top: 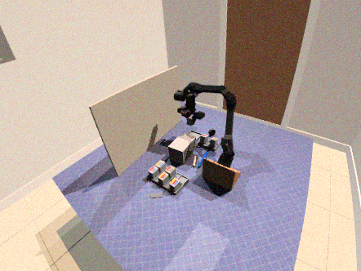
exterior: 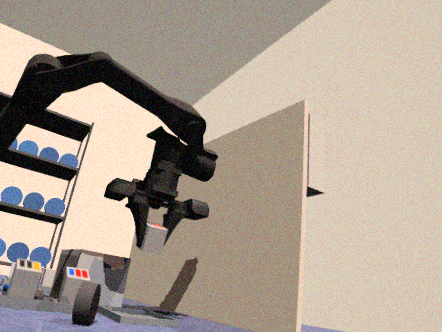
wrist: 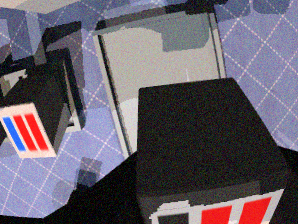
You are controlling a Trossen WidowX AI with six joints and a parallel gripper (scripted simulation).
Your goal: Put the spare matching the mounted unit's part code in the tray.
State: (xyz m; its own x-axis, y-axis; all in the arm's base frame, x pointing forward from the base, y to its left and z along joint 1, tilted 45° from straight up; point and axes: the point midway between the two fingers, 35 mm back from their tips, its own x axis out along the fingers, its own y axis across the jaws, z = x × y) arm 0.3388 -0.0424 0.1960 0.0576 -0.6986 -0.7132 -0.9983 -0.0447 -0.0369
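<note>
Right now my gripper tip is 110 mm above the flat grey tray. Round my gripper tip: grey spare block: 30 mm above; black wheel: 110 mm to the right, 100 mm behind, 90 mm below; grey box: 180 mm to the left, 70 mm below, 60 mm behind.
</note>
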